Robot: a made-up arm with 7 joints. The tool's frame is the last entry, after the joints.
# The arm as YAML. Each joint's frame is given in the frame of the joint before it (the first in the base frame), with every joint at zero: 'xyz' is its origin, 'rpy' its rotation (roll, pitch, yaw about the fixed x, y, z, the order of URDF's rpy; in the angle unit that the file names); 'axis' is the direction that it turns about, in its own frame. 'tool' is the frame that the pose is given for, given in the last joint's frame.
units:
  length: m
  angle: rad
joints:
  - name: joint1
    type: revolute
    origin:
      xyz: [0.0, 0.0, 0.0]
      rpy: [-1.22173, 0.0, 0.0]
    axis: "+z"
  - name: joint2
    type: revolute
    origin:
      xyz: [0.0, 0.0, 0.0]
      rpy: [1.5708, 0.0, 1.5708]
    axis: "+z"
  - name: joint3
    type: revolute
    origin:
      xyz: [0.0, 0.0, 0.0]
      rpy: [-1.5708, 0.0, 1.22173]
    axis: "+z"
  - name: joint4
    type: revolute
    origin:
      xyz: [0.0, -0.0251, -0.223]
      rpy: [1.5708, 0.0, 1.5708]
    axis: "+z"
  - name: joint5
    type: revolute
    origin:
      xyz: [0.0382, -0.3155, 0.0]
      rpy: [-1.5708, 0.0, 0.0]
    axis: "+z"
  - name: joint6
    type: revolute
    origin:
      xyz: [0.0, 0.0, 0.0]
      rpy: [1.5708, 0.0, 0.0]
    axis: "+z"
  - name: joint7
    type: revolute
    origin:
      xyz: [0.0, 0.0, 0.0]
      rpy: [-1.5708, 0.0, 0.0]
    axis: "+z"
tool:
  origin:
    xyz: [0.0, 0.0, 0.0]
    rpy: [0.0, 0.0, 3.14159]
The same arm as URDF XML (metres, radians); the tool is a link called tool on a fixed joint. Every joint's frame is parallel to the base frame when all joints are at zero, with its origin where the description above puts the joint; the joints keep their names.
<robot name="arm">
  <joint name="tool_joint" type="fixed">
    <parent link="link7"/>
    <child link="tool"/>
    <origin xyz="0 0 0" rpy="0 0 0"/>
  </joint>
  <joint name="joint7" type="continuous">
    <parent link="link6"/>
    <child link="link7"/>
    <origin xyz="0 0 0"/>
    <axis xyz="0 0 1"/>
  </joint>
  <joint name="joint6" type="continuous">
    <parent link="link5"/>
    <child link="link6"/>
    <origin xyz="0 0 0"/>
    <axis xyz="0 1 0"/>
  </joint>
  <joint name="joint5" type="continuous">
    <parent link="link4"/>
    <child link="link5"/>
    <origin xyz="-0.0382 0 -0.3155"/>
    <axis xyz="0 0 1"/>
  </joint>
  <joint name="joint4" type="continuous">
    <parent link="link3"/>
    <child link="link4"/>
    <origin xyz="0.0251 0 -0.223"/>
    <axis xyz="0 1 0"/>
  </joint>
  <joint name="joint3" type="continuous">
    <parent link="link2"/>
    <child link="link3"/>
    <origin xyz="0 0 0"/>
    <axis xyz="0 0 1"/>
  </joint>
  <joint name="joint2" type="continuous">
    <parent link="link1"/>
    <child link="link2"/>
    <origin xyz="0 0 0"/>
    <axis xyz="1 0 0"/>
  </joint>
  <joint name="joint1" type="continuous">
    <parent link="base"/>
    <child link="link1"/>
    <origin xyz="0 0 0"/>
    <axis xyz="0 0.9397 0.342"/>
  </joint>
  <link name="base"/>
  <link name="link1"/>
  <link name="link2"/>
  <link name="link3"/>
  <link name="link4"/>
  <link name="link5"/>
  <link name="link6"/>
  <link name="link7"/>
  <link name="tool"/>
</robot>

